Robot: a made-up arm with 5 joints.
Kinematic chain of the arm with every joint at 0, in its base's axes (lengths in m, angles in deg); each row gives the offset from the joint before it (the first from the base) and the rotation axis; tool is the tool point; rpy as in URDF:
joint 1: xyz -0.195 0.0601 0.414 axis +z
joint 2: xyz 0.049 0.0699 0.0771 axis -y
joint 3: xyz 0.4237 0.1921 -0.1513 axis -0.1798 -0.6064 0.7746
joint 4: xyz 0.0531 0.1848 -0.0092 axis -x
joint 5: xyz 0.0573 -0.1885 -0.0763 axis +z
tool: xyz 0.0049 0.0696 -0.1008 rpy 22.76 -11.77 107
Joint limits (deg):
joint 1: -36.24..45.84
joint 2: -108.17..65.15
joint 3: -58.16..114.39
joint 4: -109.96..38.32
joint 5: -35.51..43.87
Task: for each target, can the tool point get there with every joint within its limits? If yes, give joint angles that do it. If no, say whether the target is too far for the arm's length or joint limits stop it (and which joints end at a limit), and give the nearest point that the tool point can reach.
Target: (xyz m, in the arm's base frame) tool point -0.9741 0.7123 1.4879
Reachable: no: too far | nearest point -0.3112 0.8602 0.9340 | short by 0.876 m
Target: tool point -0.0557 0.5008 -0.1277
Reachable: yes | joints 8.07 -38.47 -39.23 -31.04 21.62
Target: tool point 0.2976 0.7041 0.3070
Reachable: yes | joints 13.59 16.69 65.00 -36.15 -16.79
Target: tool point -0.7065 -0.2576 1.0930
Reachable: no: joint limits stop it (at a limit: joint 1, joint 2, joint 3, joint 4) | nearest point -0.8182 0.0009 0.4242 | short by 0.726 m
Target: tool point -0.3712 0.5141 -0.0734
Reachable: yes | joints 36.32 -58.29 94.33 -0.06 -25.96
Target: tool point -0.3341 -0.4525 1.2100
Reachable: no: joint limits stop it (at a limit: joint 1, joint 2, joint 4, joint 5) | nearest point 0.3296 -0.0789 0.8836 | short by 0.829 m
